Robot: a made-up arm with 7 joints. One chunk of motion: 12 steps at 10 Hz.
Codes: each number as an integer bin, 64 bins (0 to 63) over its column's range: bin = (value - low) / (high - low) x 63, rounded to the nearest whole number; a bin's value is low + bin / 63 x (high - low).
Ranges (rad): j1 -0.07..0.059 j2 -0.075..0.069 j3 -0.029..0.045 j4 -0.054..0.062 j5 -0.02..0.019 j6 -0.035..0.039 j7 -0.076..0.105
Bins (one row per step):
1: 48 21 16 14 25 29 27
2: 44 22 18 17 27 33 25
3: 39 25 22 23 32 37 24
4: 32 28 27 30 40 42 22
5: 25 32 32 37 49 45 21
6: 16 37 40 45 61 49 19
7: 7 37 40 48 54 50 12
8: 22 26 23 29 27 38 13
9: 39 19 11 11 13 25 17
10: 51 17 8 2 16 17 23
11: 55 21 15 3 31 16 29
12: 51 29 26 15 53 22 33
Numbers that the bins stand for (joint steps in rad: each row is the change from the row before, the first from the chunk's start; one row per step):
1: 0.02829 -0.02700 -0.01021 -0.02822 -0.00452 -0.00094 0.00157
2: 0.02010 -0.02471 -0.00786 -0.02270 -0.00329 0.00376 -0.00417
3: 0.00986 -0.01786 -0.00316 -0.01165 -0.00019 0.00846 -0.00705
4: -0.00448 -0.01100 0.00271 0.00124 0.00476 0.01433 -0.01279
5: -0.01881 -0.00186 0.00859 0.01413 0.01033 0.01786 -0.01567
6: -0.03724 0.00957 0.01798 0.02886 0.01776 0.02256 -0.02141
7: -0.05567 0.00957 0.01798 0.03438 0.01343 0.02373 -0.04152
8: -0.02495 -0.01557 -0.00198 -0.00060 -0.00329 0.00963 -0.03865
9: 0.00986 -0.03157 -0.01608 -0.03375 -0.01195 -0.00563 -0.02716
10: 0.03443 -0.03614 -0.01960 -0.05032 -0.01010 -0.01503 -0.00992
11: 0.04262 -0.02700 -0.01138 -0.04848 -0.00081 -0.01621 0.00732
12: 0.03443 -0.00871 0.00154 -0.02638 0.01281 -0.00916 0.01881

